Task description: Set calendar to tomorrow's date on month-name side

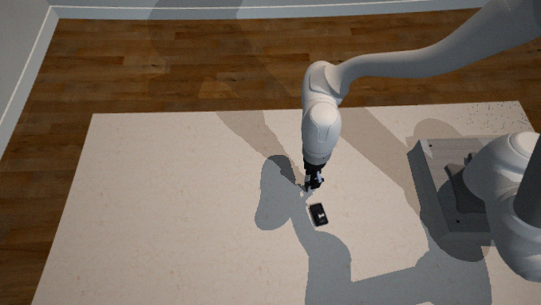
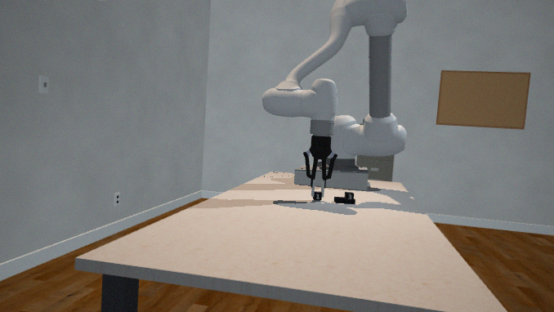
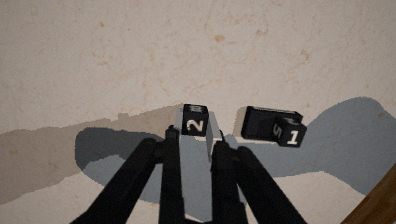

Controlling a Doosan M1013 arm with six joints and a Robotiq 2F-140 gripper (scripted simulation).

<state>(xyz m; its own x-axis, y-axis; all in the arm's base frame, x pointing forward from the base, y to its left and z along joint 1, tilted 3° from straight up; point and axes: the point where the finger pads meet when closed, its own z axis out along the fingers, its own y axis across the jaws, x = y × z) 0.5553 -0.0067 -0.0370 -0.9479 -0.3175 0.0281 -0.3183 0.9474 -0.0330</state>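
My hand is 3 cm above the black cube. The rest, counted from my hand: black tray (10 cm to the left, 4 cm below, 3 cm behind).
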